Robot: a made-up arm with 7 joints. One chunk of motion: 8 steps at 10 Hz.
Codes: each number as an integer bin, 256 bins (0 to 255) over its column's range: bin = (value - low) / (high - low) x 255, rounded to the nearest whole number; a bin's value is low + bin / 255 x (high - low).
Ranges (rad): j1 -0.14..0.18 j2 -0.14..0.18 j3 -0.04..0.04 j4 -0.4..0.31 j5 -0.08..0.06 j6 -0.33..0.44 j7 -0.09..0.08
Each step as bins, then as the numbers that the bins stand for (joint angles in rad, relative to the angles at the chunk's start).
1 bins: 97 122 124 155 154 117 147
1 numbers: -0.0183 0.0131 -0.0011 0.0316 0.0045 0.0233 0.0080
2 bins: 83 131 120 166 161 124 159
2 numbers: -0.0358 0.0244 -0.0024 0.0622 0.0084 0.0444 0.0160
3 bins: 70 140 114 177 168 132 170
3 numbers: -0.0522 0.0357 -0.0042 0.0928 0.0122 0.0686 0.0233
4 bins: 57 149 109 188 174 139 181
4 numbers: -0.0685 0.0470 -0.0058 0.1235 0.0155 0.0897 0.0307
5 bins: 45 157 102 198 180 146 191
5 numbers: -0.0835 0.0570 -0.0080 0.1513 0.0188 0.1109 0.0373
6 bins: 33 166 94 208 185 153 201
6 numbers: -0.0986 0.0683 -0.0105 0.1791 0.0216 0.1320 0.0440
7 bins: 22 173 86 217 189 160 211
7 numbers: -0.1124 0.0771 -0.0130 0.2042 0.0238 0.1531 0.0507
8 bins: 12 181 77 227 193 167 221
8 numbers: -0.1249 0.0871 -0.0158 0.2320 0.0260 0.1743 0.0573
